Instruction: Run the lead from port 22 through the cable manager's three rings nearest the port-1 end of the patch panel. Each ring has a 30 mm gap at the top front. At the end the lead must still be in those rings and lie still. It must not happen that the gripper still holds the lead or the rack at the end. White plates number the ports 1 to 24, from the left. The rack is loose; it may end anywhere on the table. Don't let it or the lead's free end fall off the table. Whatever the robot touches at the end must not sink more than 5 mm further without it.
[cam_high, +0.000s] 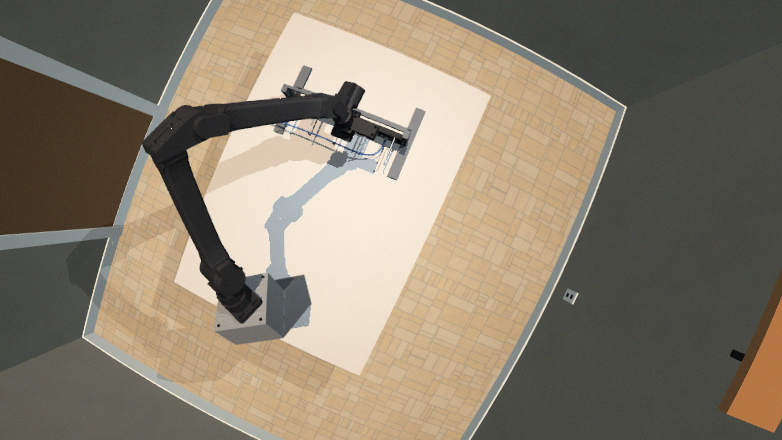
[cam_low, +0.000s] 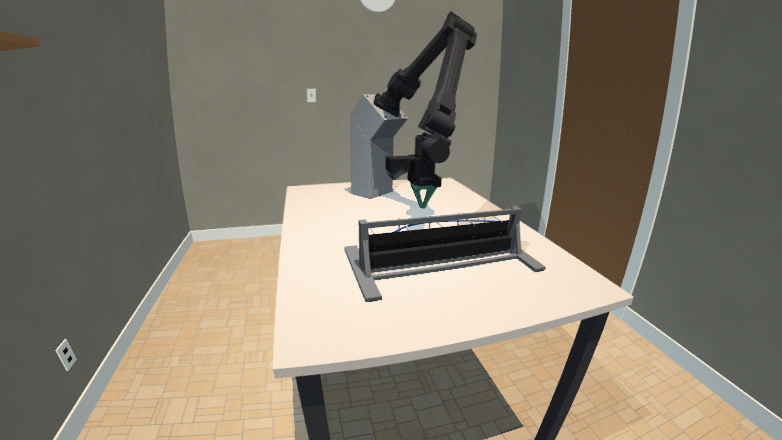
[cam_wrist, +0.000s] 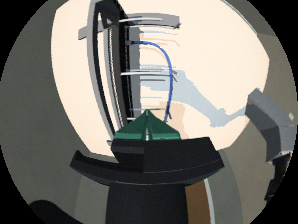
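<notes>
The grey rack is 80 mm below my hand, 70 mm to the left of it and 40 mm ahead of it.
</notes>
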